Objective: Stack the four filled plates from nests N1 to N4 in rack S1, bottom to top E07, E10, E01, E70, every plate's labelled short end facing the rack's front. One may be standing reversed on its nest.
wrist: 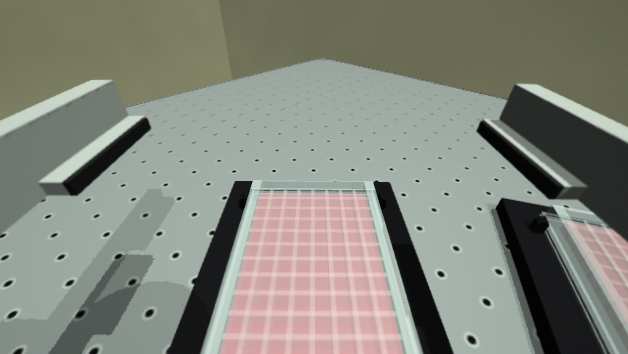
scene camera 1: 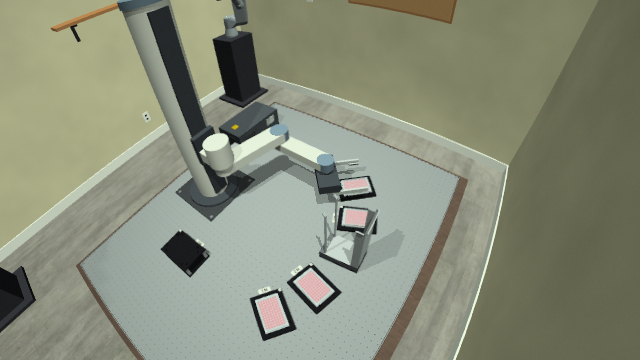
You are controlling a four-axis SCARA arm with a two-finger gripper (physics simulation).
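Seen in the pictures: gripper, between the fingertips: [wrist: 314, 105] [scene camera 1: 362, 174]; arm's base, origin of its link: [scene camera 1: 214, 187].
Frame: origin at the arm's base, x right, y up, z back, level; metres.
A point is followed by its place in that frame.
My gripper [scene camera 1: 364, 176] @[x -0.379, y 0.108, z -0.599 m] [wrist: 314, 105] @[x -0.379, y 0.108, z -0.599 m] is open and empty. Its fingers stand wide to both sides of and above the pink-filled plate [scene camera 1: 355, 184] @[x -0.367, y 0.036, z -0.575 m] [wrist: 310, 280] @[x -0.355, y 0.039, z -0.571 m] on nest N4 [scene camera 1: 373, 194] @[x -0.369, y 0.024, z -0.668 m] [wrist: 410, 260] @[x -0.328, y 0.025, z -0.624 m]. In the wrist view the plate lies centred and straight between the fingers, its near end cut off. The pink plate [scene camera 1: 355, 218] @[x -0.203, y 0.039, z -0.667 m] [wrist: 602, 250] @[x -0.253, y 0.038, z -0.689 m] on nest N3 shows partly at the right there. Plates on N2 [scene camera 1: 314, 285] @[x 0.128, y 0.038, z -0.692 m] and N1 [scene camera 1: 271, 311] @[x 0.293, y 0.035, z -0.627 m] lie at the front in the scene view. Rack S1 [scene camera 1: 361, 247] @[x -0.005, y 0.216, z -0.786 m] stands beside N3; no plate shows in it. Plate codes cannot be read.
A black block-like fixture [scene camera 1: 185, 252] @[x 0.332, y 0.073, z -0.217 m] sits on the perforated table [scene camera 1: 240, 260] @[x 0.205, y 0.013, z -0.391 m] at the left. A dark box [scene camera 1: 250, 122] @[x -0.375, y 0.128, z 0.075 m] lies behind the arm's column [scene camera 1: 172, 100] @[x 0.049, y 0.548, z -0.057 m]. Rack S1's upright posts rise close to N3. A black pedestal [scene camera 1: 237, 67] stands at the back.
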